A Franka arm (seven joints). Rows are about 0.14 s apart.
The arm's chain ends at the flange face. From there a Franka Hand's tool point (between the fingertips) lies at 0.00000 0.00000 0.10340 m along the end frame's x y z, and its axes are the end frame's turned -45 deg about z.
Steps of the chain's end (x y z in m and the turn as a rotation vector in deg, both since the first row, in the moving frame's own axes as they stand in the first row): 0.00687 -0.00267 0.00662 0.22 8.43 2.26; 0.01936 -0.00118 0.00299 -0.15 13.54 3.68; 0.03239 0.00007 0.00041 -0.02 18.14 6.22; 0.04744 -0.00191 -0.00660 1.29 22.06 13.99
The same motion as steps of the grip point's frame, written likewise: 0.01754 0.01362 0.00550 -5.81 6.12 2.26; 0.03088 0.03070 0.00012 -9.68 9.47 3.68; 0.04430 0.04694 -0.00472 -12.84 12.81 6.22; 0.06049 0.06136 -0.01416 -14.69 16.51 13.99
